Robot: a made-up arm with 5 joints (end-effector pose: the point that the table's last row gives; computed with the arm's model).
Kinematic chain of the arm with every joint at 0, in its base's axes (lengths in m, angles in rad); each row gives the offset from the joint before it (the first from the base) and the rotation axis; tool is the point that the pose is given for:
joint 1: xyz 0 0 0.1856 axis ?
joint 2: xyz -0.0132 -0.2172 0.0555 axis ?
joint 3: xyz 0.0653 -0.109 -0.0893 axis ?
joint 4: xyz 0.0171 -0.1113 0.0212 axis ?
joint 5: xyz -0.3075 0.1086 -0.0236 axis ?
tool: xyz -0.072 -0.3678 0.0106
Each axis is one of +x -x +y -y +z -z.
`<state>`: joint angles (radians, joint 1 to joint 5).
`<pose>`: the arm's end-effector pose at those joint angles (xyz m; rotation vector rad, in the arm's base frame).
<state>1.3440 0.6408 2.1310 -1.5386 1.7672</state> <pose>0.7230 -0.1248 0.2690 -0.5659 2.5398 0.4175</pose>
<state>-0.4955 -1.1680 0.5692 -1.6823 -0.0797</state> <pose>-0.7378 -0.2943 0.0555 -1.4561 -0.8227 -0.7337</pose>
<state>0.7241 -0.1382 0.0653 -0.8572 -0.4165</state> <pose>0.3613 -0.5918 -0.1972 0.5703 -0.7228 0.7504</pose>
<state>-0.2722 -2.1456 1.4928 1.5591 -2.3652</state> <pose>0.2901 -0.2958 -0.0688 0.3158 0.9371 2.1272</pose>
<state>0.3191 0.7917 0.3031 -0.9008 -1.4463</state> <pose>0.4085 -0.2175 -0.3238 1.3765 0.0481 1.6760</pose>
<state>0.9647 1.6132 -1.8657 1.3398 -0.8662</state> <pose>0.6036 0.0005 -0.1802 0.8478 -2.4306 -0.6452</pose>
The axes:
joint 1: +z
joint 2: +z
joint 3: -x
joint 4: +y
joint 5: -x

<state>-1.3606 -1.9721 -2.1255 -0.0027 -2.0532</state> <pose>0.0582 -0.1786 0.4626 -0.2569 -2.6370 1.5050</pose>
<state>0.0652 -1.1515 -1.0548 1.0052 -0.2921</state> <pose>-0.5687 -0.2669 -0.0226 1.5698 0.2252 -0.4504</pose>
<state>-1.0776 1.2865 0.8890 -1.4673 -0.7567</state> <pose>0.2265 -0.5962 0.1252 -0.0030 -1.0259 1.2665</pose>
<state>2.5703 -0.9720 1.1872 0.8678 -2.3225</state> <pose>0.0497 -0.2182 -0.0276 0.8388 0.6281 0.5520</pose>
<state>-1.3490 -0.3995 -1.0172 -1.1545 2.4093</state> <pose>0.0692 0.1855 0.2624 0.8952 -1.4493 2.6354</pose>
